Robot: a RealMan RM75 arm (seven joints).
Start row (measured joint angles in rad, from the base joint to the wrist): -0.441, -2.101, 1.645, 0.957, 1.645, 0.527, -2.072
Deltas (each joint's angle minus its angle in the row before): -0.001, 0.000, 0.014, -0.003, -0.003, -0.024, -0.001; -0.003, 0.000, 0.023, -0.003, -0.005, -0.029, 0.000; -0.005, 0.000, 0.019, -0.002, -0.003, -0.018, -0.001; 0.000, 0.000, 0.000, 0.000, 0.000, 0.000, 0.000; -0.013, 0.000, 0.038, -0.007, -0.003, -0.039, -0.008; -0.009, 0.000, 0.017, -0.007, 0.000, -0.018, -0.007; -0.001, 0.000, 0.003, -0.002, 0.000, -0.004, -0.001; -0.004, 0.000, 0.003, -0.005, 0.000, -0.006, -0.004; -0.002, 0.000, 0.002, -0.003, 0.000, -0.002, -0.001; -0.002, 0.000, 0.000, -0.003, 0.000, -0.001, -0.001; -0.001, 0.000, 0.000, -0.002, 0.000, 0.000, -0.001
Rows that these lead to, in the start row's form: -0.442, -2.101, 1.659, 0.954, 1.642, 0.503, -2.073; -0.445, -2.101, 1.682, 0.951, 1.637, 0.474, -2.073; -0.450, -2.101, 1.701, 0.949, 1.634, 0.456, -2.074; -0.450, -2.101, 1.701, 0.949, 1.634, 0.456, -2.074; -0.463, -2.101, 1.739, 0.942, 1.631, 0.417, -2.082; -0.472, -2.101, 1.756, 0.935, 1.631, 0.399, -2.089; -0.473, -2.101, 1.759, 0.933, 1.631, 0.395, -2.090; -0.477, -2.101, 1.762, 0.928, 1.631, 0.389, -2.094; -0.479, -2.101, 1.764, 0.925, 1.631, 0.387, -2.095; -0.481, -2.101, 1.764, 0.922, 1.631, 0.386, -2.096; -0.482, -2.101, 1.764, 0.920, 1.631, 0.386, -2.097
